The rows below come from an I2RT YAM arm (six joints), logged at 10 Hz.
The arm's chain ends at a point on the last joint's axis. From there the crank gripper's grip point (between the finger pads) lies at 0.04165 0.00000 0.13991 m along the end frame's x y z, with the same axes.
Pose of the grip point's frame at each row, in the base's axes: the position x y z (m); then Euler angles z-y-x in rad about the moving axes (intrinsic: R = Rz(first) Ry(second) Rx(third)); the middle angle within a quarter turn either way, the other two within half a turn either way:
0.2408 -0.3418 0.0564 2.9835 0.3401 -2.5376
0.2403 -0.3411 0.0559 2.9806 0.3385 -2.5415
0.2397 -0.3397 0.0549 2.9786 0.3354 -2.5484
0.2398 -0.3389 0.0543 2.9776 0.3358 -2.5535
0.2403 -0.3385 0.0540 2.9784 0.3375 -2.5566
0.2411 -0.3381 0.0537 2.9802 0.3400 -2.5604
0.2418 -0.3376 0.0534 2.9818 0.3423 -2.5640
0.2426 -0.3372 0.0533 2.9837 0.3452 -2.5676
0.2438 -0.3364 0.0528 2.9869 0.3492 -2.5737
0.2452 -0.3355 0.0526 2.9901 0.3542 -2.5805
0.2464 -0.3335 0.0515 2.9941 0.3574 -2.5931
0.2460 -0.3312 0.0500 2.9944 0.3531 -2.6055
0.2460 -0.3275 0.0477 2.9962 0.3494 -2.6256
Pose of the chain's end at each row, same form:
0.2541 -0.2635 0.1789 2.9835 0.3401 -2.5376
0.2539 -0.2633 0.1786 2.9806 0.3385 -2.5415
0.2535 -0.2627 0.1782 2.9786 0.3354 -2.5484
0.2534 -0.2625 0.1779 2.9776 0.3358 -2.5535
0.2535 -0.2624 0.1779 2.9784 0.3375 -2.5566
0.2537 -0.2623 0.1778 2.9802 0.3400 -2.5604
0.2538 -0.2622 0.1778 2.9818 0.3423 -2.5640
0.2540 -0.2621 0.1780 2.9837 0.3452 -2.5676
0.2542 -0.2619 0.1779 2.9869 0.3492 -2.5737
0.2544 -0.2616 0.1782 2.9901 0.3542 -2.5805
0.2544 -0.2609 0.1779 2.9941 0.3574 -2.5931
0.2540 -0.2601 0.1773 2.9944 0.3531 -2.6055
0.2535 -0.2588 0.1763 2.9962 0.3494 -2.6256

